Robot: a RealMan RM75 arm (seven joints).
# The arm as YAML. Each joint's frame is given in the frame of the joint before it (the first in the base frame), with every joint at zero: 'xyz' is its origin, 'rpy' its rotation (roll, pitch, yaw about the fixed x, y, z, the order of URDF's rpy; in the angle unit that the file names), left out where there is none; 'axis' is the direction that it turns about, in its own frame. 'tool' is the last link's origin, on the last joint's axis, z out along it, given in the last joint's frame.
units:
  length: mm
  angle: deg
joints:
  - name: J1
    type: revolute
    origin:
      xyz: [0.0, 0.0, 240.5]
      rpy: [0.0, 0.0, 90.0]
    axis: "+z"
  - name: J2
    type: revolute
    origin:
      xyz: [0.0, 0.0, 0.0]
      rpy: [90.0, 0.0, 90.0]
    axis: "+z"
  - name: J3
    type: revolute
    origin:
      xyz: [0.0, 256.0, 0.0]
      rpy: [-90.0, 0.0, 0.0]
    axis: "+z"
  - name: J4
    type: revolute
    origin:
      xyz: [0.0, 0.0, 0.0]
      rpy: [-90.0, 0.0, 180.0]
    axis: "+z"
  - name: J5
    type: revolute
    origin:
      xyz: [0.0, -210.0, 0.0]
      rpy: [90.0, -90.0, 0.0]
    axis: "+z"
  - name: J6
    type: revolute
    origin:
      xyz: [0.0, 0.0, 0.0]
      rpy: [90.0, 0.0, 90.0]
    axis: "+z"
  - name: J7
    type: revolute
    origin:
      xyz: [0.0, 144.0, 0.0]
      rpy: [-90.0, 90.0, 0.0]
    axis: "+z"
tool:
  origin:
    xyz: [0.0, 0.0, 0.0]
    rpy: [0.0, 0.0, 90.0]
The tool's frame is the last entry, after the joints.
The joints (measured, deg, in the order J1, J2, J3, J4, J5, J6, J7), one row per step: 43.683 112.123 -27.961 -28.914 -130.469 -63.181 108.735; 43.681 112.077 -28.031 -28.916 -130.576 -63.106 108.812; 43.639 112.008 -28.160 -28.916 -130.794 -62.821 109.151; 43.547 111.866 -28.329 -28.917 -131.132 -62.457 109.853; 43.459 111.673 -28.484 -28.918 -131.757 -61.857 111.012; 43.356 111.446 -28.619 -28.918 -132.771 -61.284 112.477; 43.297 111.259 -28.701 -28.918 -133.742 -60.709 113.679; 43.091 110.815 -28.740 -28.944 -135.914 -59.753 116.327; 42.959 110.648 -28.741 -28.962 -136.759 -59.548 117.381; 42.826 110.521 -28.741 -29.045 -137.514 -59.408 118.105; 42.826 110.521 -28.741 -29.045 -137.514 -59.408 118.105
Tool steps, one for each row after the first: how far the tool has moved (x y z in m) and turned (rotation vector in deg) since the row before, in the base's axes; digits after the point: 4 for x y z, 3 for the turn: 0.0004 0.0001 0.0003 -0.015 -0.157 -0.072; 0.0012 0.0001 0.0005 0.059 -0.242 -0.387; 0.0021 0.0000 0.0011 0.081 -0.234 -0.744; 0.0031 0.0002 0.0016 0.169 -0.332 -1.209; 0.0039 -0.0003 0.0017 0.004 -0.465 -1.481; 0.0034 -0.0001 0.0015 0.059 -0.534 -1.240; 0.0078 -0.0010 0.0038 0.089 -1.005 -2.725; 0.0031 -0.0009 0.0013 -0.057 -0.287 -1.077; 0.0027 -0.0009 0.0013 -0.066 -0.389 -0.766; 0.0000 0.0000 0.0000 0.000 0.000 0.000
